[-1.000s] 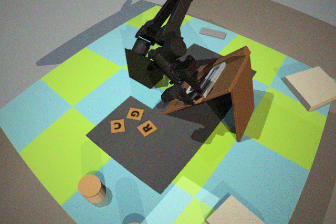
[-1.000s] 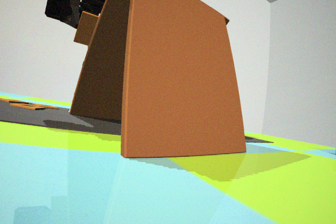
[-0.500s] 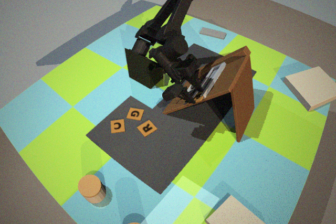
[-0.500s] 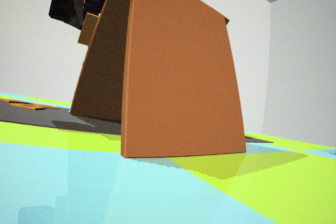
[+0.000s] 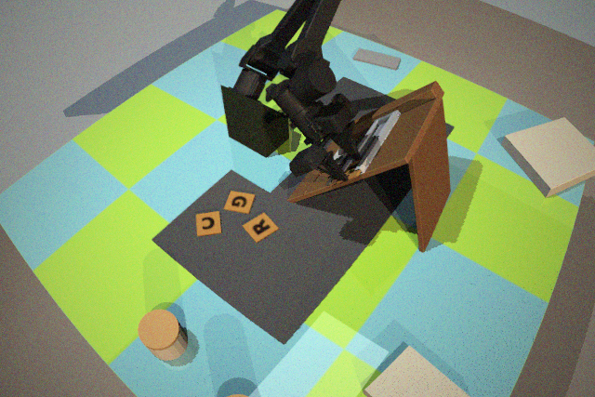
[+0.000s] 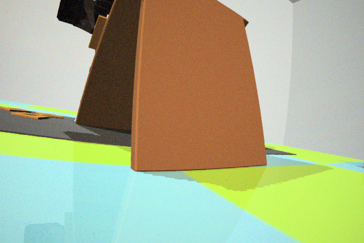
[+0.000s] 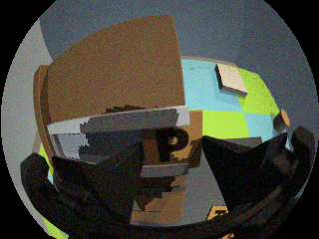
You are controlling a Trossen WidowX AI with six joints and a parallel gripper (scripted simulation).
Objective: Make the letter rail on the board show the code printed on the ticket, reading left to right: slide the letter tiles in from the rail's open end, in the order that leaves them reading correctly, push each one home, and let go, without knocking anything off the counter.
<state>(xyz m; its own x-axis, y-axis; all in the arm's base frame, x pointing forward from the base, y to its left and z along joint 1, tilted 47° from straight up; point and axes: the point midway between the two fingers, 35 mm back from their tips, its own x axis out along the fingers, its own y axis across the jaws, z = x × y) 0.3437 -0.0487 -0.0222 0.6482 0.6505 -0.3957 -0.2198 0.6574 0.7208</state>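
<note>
Now: the white ticket 9 cm to the left of my gripper tip, 9 cm behind it and 8 cm below it. Round my gripper tip: dark mat (17 cm below, 16 cm behind, 6 cm to the left); then grey slab (60 cm to the left, 34 cm behind, 16 cm below).
</note>
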